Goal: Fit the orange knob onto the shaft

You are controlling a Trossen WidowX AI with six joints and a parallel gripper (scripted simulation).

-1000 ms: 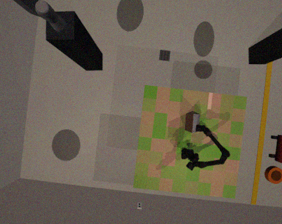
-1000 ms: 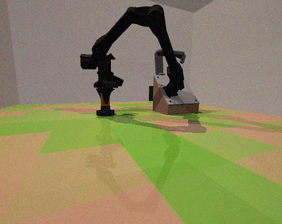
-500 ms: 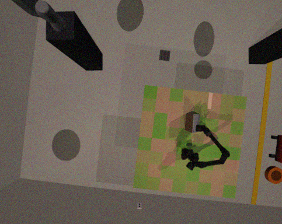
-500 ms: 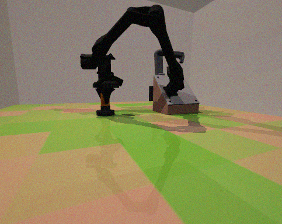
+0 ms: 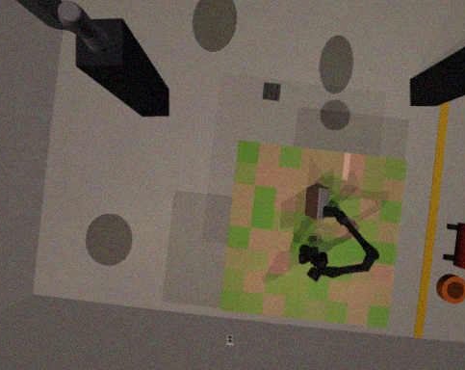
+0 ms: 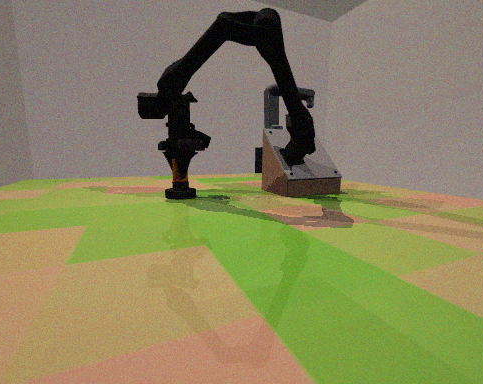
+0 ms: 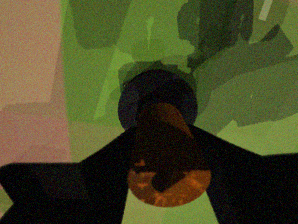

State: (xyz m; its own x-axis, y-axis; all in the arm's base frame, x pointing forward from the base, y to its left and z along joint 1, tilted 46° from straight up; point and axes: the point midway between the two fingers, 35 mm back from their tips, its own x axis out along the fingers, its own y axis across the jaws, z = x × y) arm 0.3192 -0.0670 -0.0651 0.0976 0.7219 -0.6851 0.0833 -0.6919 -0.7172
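Right now the orange knob is 2 cm above my gripper tip. Round my gripper tip: dark pedestal 2 cm below.
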